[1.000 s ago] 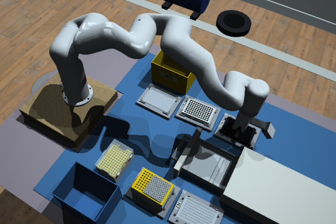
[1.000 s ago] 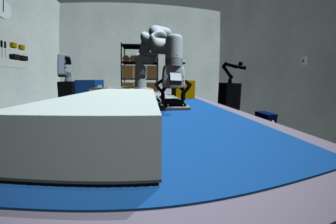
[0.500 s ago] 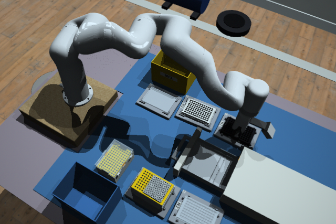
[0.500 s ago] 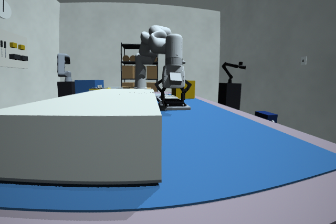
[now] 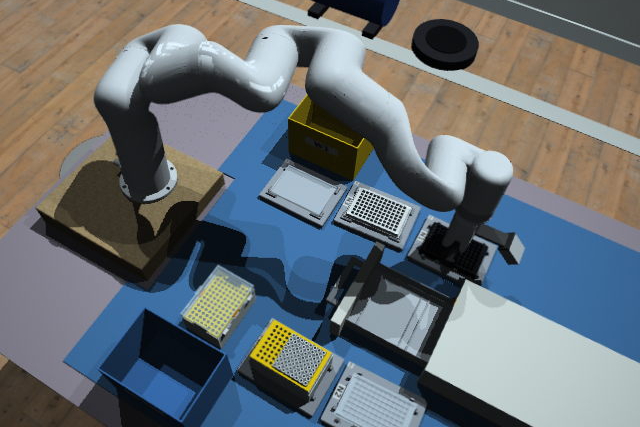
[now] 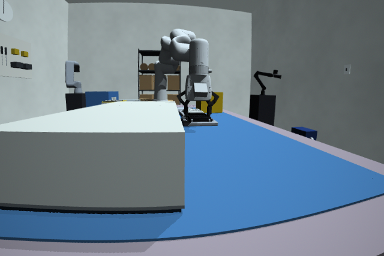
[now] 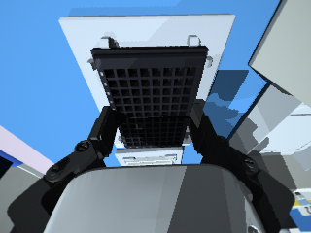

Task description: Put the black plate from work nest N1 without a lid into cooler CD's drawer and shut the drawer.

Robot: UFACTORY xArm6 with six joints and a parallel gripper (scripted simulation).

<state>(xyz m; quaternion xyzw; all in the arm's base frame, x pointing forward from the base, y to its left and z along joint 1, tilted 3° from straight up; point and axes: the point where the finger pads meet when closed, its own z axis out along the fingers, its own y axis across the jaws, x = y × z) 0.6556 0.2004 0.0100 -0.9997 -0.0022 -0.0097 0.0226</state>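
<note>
The black plate lies 1 cm below my hand. From my hand the other things lie so: cooler drawer 3 cm behind, 19 cm to the right, 1 cm below; grey nest 3 cm below; white plate 38 cm to the right, 1 cm below.
</note>
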